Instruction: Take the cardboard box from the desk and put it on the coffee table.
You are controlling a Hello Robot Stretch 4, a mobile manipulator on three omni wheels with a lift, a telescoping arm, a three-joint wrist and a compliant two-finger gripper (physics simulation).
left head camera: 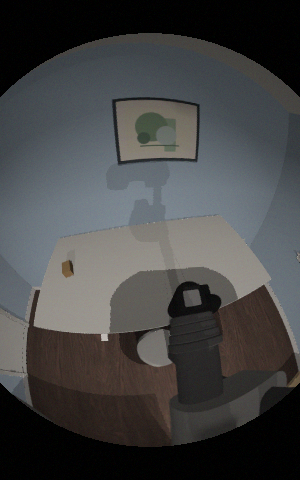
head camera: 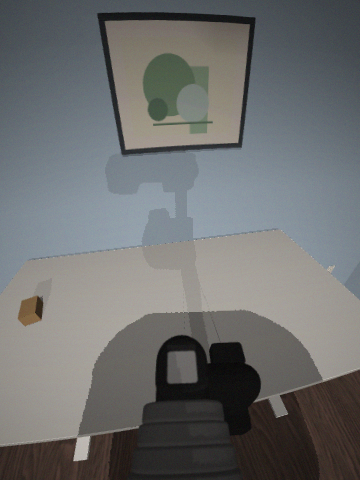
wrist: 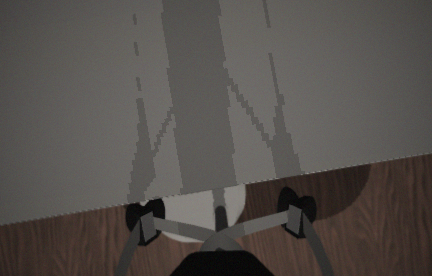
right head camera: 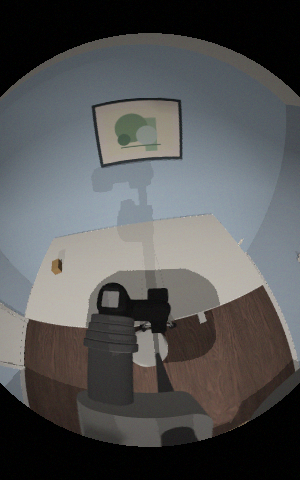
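Where they show: gripper, fingertip midpoint: (wrist: 221,206); robot's base at its link origin: (left head camera: 157,346) (right head camera: 147,346).
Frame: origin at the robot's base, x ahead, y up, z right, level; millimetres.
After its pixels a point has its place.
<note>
The small brown cardboard box (head camera: 30,310) @[x 406, y 967, z -528 mm] (left head camera: 67,269) @[x 398, y 967, z -521 mm] (right head camera: 57,266) @[x 406, y 963, z -513 mm] stands near the left end of the white desk (head camera: 240,280) @[x 561, y 917, z 305 mm] (left head camera: 110,250) @[x 587, y 917, z -279 mm] (right head camera: 200,250) @[x 530, y 917, z 421 mm] (wrist: 350,90) @[x 202, y 917, z 234 mm]. My gripper (wrist: 221,206) @[x 101, y 894, z 119 mm] is open and empty; its two dark fingertips stand wide apart at the desk's front edge in the wrist view. In the right head view the gripper (right head camera: 158,326) @[x 101, y 894, z 119 mm] is partly hidden by the wrist. The box lies well to the left of the gripper and does not show in the wrist view. The coffee table does not show in these views.
A round white seat (left head camera: 155,347) @[x -7, y 188, z -21 mm] (right head camera: 150,350) @[x -40, y 184, z 44 mm] (wrist: 200,220) @[x -118, y 180, z 29 mm] stands on the wood floor, partly below the desk's front edge. The blue wall with a framed picture (head camera: 172,90) @[x 890, y 1624, z 43 mm] rises behind the desk. White desk legs (head camera: 81,448) (right head camera: 202,317) show under the front edge.
</note>
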